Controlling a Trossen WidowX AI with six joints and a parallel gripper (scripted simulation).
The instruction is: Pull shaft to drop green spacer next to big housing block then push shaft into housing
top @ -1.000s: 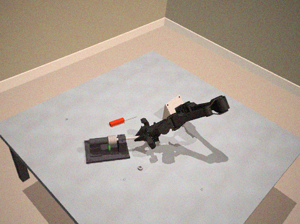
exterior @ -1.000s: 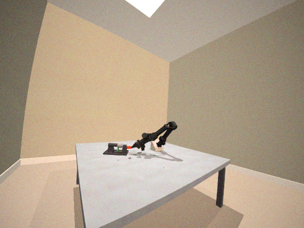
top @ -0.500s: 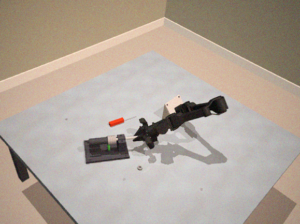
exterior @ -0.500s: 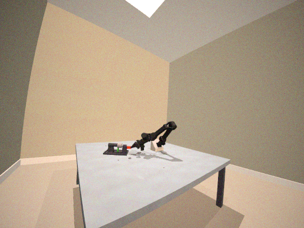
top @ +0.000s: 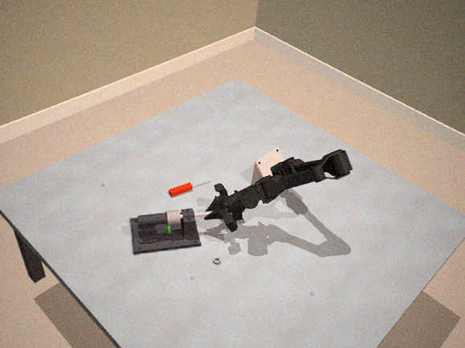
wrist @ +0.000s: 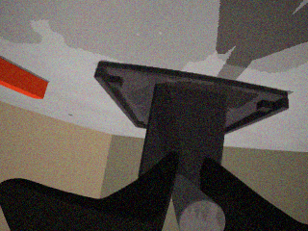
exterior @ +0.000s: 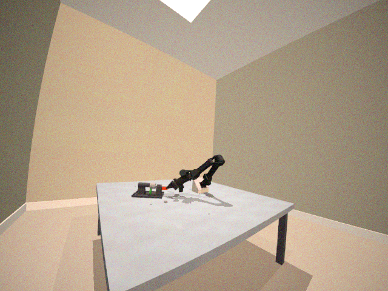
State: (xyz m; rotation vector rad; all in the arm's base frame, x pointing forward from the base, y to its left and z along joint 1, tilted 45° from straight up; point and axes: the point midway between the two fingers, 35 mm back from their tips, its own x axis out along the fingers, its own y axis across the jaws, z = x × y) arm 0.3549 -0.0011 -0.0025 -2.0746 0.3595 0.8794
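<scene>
Now: gripper tip 4 cm short of the thin grey shaft, 3 cm to the left of it and 2 cm below it. From my gripper tip the other things lie so: green spacer 11 cm ahead, 7 cm to the right, 3 cm below.
</scene>
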